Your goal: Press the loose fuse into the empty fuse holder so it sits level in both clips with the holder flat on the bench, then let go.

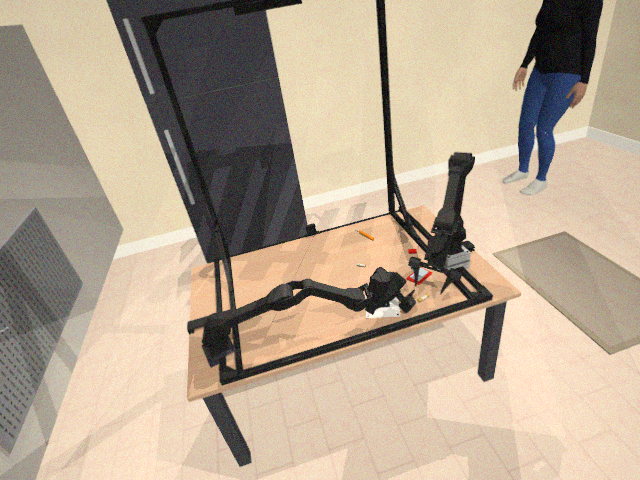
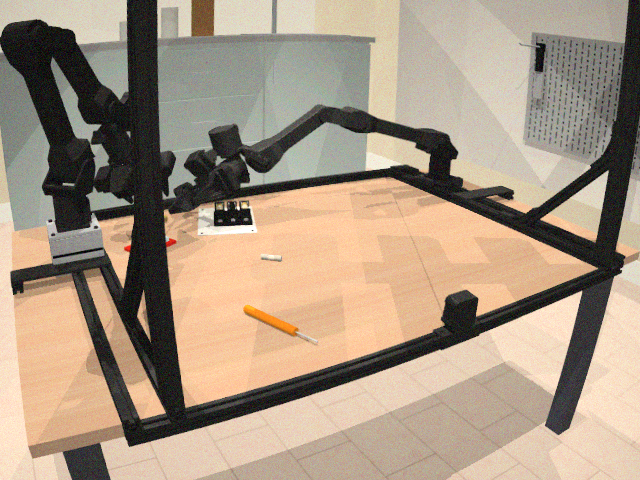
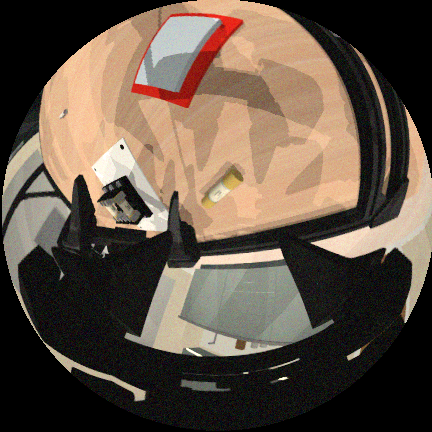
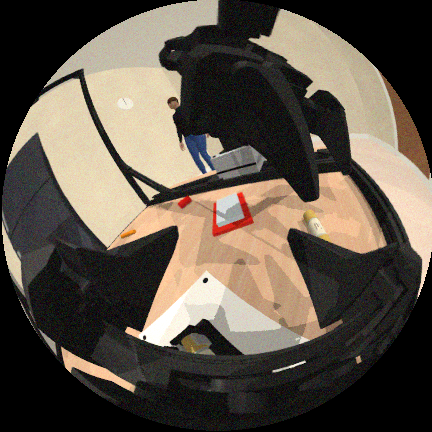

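Pixels of known places: left gripper, between the fingertips: point(image 1: 427, 290) point(image 3: 227, 237) point(image 4: 335, 183); right gripper, between the fingertips: point(image 1: 405, 281) point(image 2: 181, 207) point(image 3: 123, 183) point(image 4: 234, 232); left arm's base, origin of its link: point(image 1: 452, 249) point(image 2: 72, 224) point(image 4: 235, 146); right arm's base, origin of its link: point(image 1: 218, 347) point(image 2: 439, 177).
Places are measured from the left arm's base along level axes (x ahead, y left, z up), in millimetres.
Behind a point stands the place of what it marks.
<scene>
The loose fuse point(image 1: 423, 298) @(z -67, x 203, y 145 mm) point(image 3: 222, 187) @(z -64, x 192, y 134 mm) point(image 4: 316, 225) @(z -64, x 200, y 138 mm), pale with yellow end caps, lies on the table beside the white plate. The black fuse holder point(image 2: 232, 219) @(z -62, x 346, y 45 mm) point(image 3: 131, 202) @(z -66, x 337, y 90 mm) sits on the white plate point(image 1: 382, 312) @(z -76, x 368, y 144 mm) point(image 2: 206, 228) @(z -75, x 288, y 53 mm) point(image 3: 116, 161) @(z -75, x 300, y 33 mm) point(image 4: 215, 300) @(z -75, x 287, y 54 mm), flat on the table, with metal clips. Its clips are partly hidden. My left gripper point(image 1: 429, 289) @(z -23, x 191, y 155 mm) point(image 3: 227, 237) @(z -23, x 191, y 155 mm) point(image 4: 335, 183) @(z -23, x 191, y 155 mm) is open and empty, above the table near the loose fuse. My right gripper point(image 3: 123, 183) @(z -28, x 241, y 73 mm) point(image 4: 234, 232) @(z -28, x 241, y 73 mm) is open and empty, low over the plate and holder.
A red tray point(image 2: 171, 242) @(z -72, x 196, y 3 mm) point(image 3: 192, 95) @(z -75, x 170, y 56 mm) point(image 4: 233, 228) @(z -75, x 193, y 35 mm) with a grey-white top lies near the fuse. A small red block point(image 1: 412, 251) @(z -64, x 110, y -136 mm) point(image 4: 185, 202) @(z -69, x 111, y -135 mm), a small white cylinder point(image 1: 360, 265) @(z -71, x 347, y -151 mm) point(image 2: 271, 257) @(z -71, x 341, y -157 mm) and an orange screwdriver point(image 1: 366, 235) @(z -67, x 242, y -354 mm) point(image 2: 271, 320) @(z -67, x 239, y -370 mm) lie farther off. Black frame rails edge the table.
</scene>
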